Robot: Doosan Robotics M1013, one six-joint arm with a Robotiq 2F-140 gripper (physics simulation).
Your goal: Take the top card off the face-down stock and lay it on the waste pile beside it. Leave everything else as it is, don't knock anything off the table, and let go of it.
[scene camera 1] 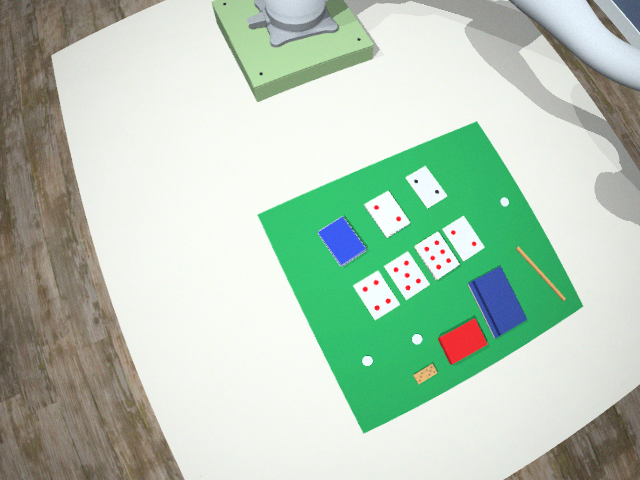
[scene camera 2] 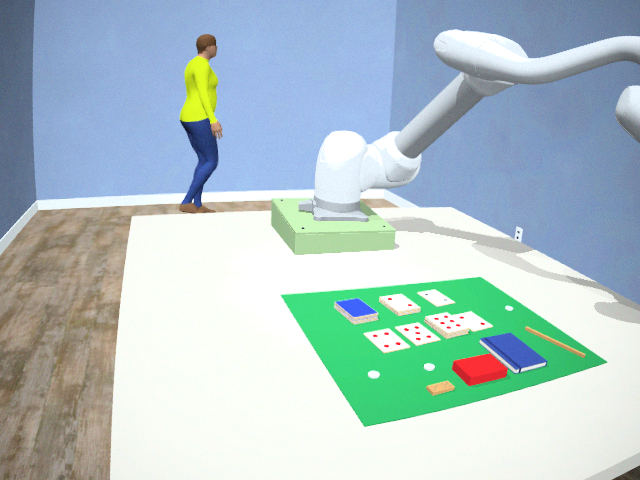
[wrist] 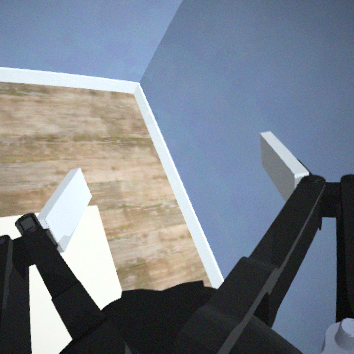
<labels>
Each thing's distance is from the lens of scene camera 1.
red box [scene camera 1: 468, 338]: 113 cm
green mat [scene camera 1: 465, 164]: 128 cm
The marked spots on the green mat and the red box are 42 cm apart.
</labels>
